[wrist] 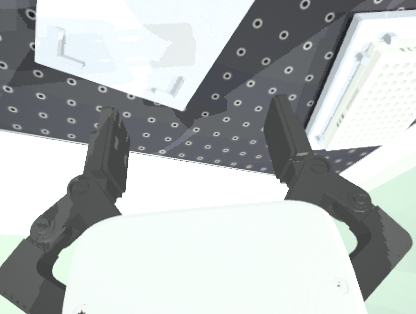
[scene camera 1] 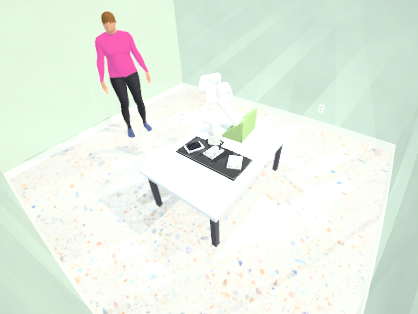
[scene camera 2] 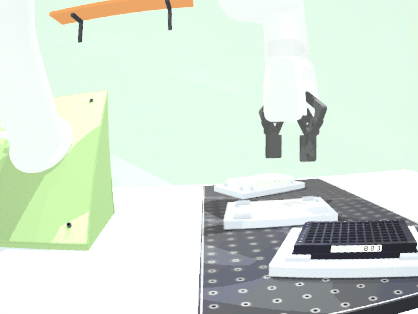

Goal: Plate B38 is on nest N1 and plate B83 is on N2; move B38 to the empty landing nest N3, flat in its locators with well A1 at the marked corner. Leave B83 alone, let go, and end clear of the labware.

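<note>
The white well plate B38 (scene camera 1: 235,161) (scene camera 2: 265,182) (wrist: 382,95) sits on a white nest (scene camera 2: 242,193) (wrist: 342,75) at the far end in scene camera 2. The dark plate B83 (scene camera 1: 194,145) (scene camera 2: 357,237) sits on the nearest white nest (scene camera 2: 340,268) there. The empty nest N3 (scene camera 1: 213,152) (scene camera 2: 280,214) (wrist: 125,40) lies between them, with raised corner locators. My gripper (scene camera 1: 215,144) (scene camera 2: 291,158) (wrist: 196,117) is open and empty, above the deck. In the wrist view, N3 lies ahead and left, and B38 is beyond the right finger. The marked corner cannot be made out.
The nests stand on a black perforated board (scene camera 1: 215,165) (scene camera 2: 240,250) (wrist: 190,130) on a white table (scene camera 1: 180,177). A green angled block (scene camera 1: 248,126) (scene camera 2: 100,200) stands beside the board. An orange wall shelf (scene camera 2: 120,9) is behind. A person (scene camera 1: 119,55) stands away from the table.
</note>
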